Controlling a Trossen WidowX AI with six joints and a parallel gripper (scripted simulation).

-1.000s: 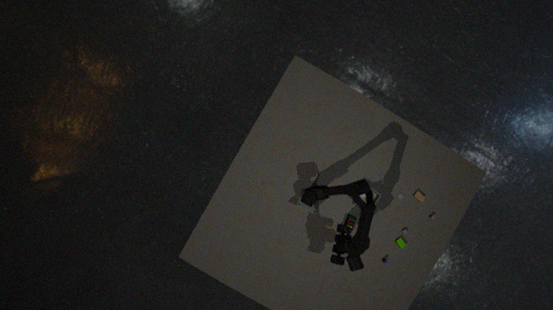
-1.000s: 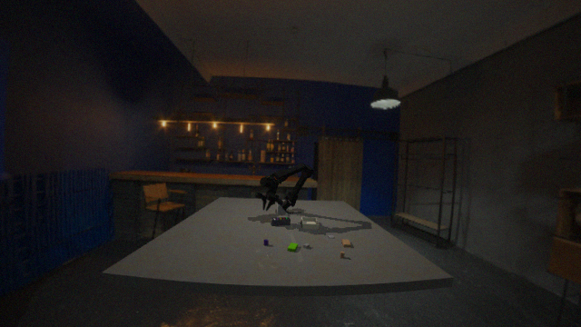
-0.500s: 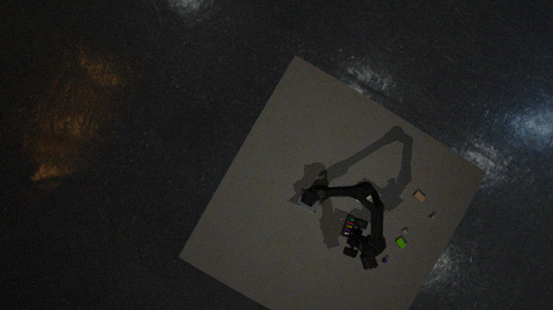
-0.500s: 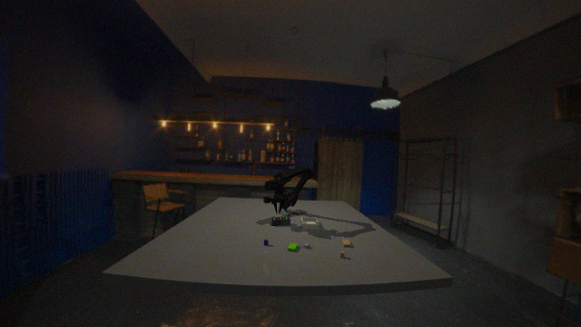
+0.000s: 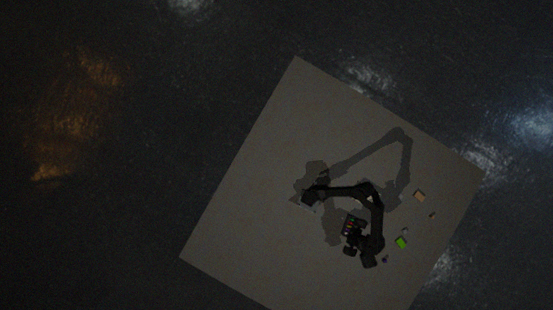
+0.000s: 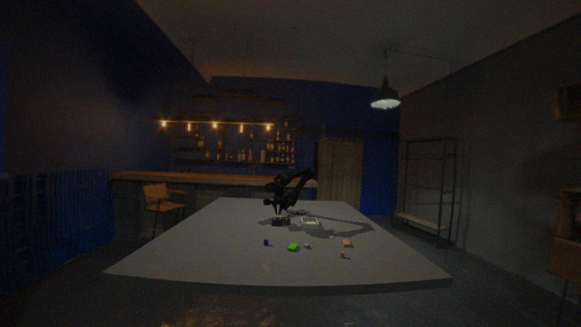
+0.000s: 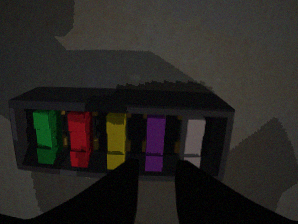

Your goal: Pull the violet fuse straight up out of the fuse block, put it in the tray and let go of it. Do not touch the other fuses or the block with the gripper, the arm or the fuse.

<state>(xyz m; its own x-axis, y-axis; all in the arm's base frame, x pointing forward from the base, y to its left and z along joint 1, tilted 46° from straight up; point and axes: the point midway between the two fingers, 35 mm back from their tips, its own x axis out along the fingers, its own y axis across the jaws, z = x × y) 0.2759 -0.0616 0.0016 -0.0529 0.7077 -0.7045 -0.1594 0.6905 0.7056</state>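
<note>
Now: the violet fuse 40 mm below my gripper tip. From my gripper tip the other things lie so: red fuse: 10 mm behind, 40 mm to the left, 40 mm below; white fuse: 20 mm to the right, 40 mm below; yellow fuse: 20 mm to the left, 40 mm below.
</note>
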